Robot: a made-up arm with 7 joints.
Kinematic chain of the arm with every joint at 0, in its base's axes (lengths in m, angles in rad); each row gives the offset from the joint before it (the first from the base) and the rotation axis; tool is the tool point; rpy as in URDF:
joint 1: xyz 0 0 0.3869 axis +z
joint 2: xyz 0 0 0 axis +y
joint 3: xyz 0 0 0.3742 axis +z
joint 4: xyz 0.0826 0 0 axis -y
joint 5: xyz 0.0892 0 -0.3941 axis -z
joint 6: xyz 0 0 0 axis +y
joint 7: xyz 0.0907 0 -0.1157 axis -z
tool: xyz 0 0 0 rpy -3.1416 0 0
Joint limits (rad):
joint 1: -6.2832..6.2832
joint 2: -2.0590..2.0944
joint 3: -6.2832..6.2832
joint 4: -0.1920..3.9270
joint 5: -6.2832..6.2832
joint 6: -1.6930..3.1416
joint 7: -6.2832..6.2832
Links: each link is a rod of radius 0.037 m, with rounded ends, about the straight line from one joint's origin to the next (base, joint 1, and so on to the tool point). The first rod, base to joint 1, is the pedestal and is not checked.
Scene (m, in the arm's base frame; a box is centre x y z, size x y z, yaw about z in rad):
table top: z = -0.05
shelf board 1: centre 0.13 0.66 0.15 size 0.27 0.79 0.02 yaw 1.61
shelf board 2: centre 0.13 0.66 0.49 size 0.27 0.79 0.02 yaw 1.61
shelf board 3: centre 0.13 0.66 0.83 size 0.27 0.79 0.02 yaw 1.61
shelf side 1: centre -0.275 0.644 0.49 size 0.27 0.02 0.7 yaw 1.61
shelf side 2: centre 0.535 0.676 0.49 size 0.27 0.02 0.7 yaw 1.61
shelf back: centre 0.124 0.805 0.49 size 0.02 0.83 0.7 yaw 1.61
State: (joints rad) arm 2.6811 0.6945 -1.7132 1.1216 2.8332 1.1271 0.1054
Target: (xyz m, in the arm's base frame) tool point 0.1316 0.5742 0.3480
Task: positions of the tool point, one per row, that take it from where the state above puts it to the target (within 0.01 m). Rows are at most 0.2 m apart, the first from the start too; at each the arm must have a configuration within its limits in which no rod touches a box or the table.
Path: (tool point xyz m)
1: 0.1754 0.5126 0.6338
2: 0.1688 0.3887 0.6479
3: 0.1671 0.4063 0.4883
4: 0.1393 0.3765 0.3480
5: 0.1360 0.4788 0.3454
6: 0.1316 0.5742 0.3480

